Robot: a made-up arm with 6 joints.
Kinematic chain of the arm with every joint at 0, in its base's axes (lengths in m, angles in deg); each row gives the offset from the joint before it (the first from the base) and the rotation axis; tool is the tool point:
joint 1: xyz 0 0 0.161 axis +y
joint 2: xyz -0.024 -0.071 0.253 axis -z
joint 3: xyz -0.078 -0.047 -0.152 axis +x
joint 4: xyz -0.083 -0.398 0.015 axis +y
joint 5: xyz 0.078 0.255 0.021 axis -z
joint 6: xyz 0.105 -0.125 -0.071 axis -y
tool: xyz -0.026 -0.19 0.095
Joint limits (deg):
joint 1: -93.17..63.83
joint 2: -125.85..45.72
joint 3: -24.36..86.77
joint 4: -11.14..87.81
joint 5: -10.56..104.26
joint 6: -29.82..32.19
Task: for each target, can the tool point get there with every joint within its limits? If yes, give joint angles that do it. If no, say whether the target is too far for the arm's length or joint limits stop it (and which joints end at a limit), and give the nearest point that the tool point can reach.
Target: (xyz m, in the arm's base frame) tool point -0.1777 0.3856 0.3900
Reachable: no: joint limits stop it (at a limit: joint 1, joint 2, joint 5, joint 6) | nearest point -0.1796 0.2912 0.4476 | short by 0.111 m
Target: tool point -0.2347 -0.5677 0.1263
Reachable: yes | joints -37.55 -13.64 14.18 18.22 63.47 -14.89
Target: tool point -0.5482 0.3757 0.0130
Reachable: no: joint limits stop it (at a limit: joint 2, joint 3, joint 4, joint 6) | nearest point -0.3694 0.1824 0.0613 | short by 0.268 m
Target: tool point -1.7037 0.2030 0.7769
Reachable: no: too far | nearest point -0.5636 -0.0628 0.3647 | short by 1.241 m
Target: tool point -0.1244 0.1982 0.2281
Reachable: no: joint limits stop it (at a limit: joint 2, joint 3, joint 4, joint 5, joint 6) | nearest point -0.2880 0.1851 0.3163 | short by 0.186 m
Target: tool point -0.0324 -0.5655 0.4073
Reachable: yes | joints -4.45 -1.62 -12.90 7.28 6.76 -19.88
